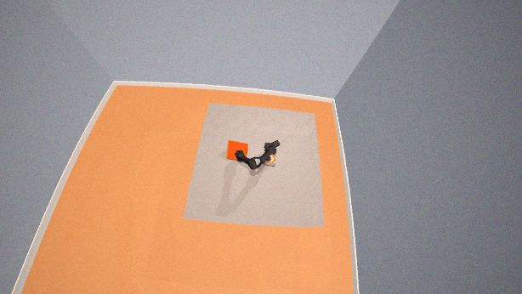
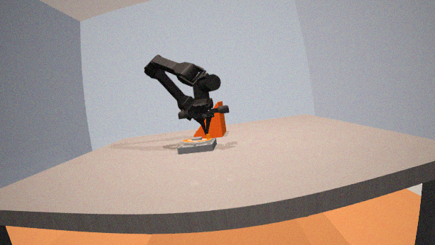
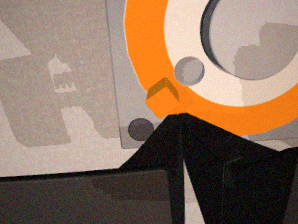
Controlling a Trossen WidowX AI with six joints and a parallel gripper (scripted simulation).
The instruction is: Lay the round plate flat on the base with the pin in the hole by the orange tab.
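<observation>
Right now my gripper tip is 3 cm short of the base, 4 cm to the left of it and 2 cm above it.
</observation>
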